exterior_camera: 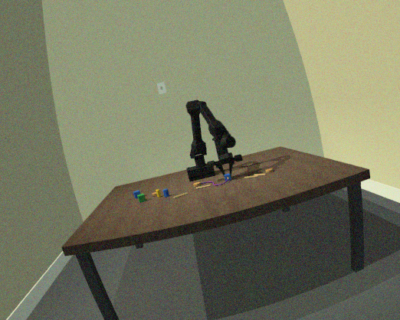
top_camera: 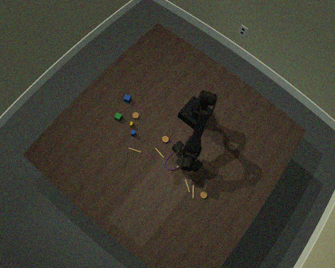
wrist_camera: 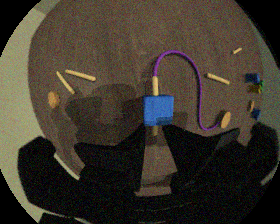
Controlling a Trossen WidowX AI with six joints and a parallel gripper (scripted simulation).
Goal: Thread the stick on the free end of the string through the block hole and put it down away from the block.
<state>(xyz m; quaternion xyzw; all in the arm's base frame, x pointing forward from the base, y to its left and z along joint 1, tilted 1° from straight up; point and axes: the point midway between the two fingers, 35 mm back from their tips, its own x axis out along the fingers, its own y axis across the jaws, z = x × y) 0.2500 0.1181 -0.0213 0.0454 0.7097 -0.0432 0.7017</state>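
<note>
Now: the thin stick 4 cm ahead of my gripper tip and 1 cm to the right of it. Round my gripper tip: green cube: 46 cm to the right, 5 cm ahead, 1 cm above; round wooden button: 17 cm to the right, 3 cm behind; yellow block: 37 cm to the right, 4 cm ahead, 1 cm above.
</note>
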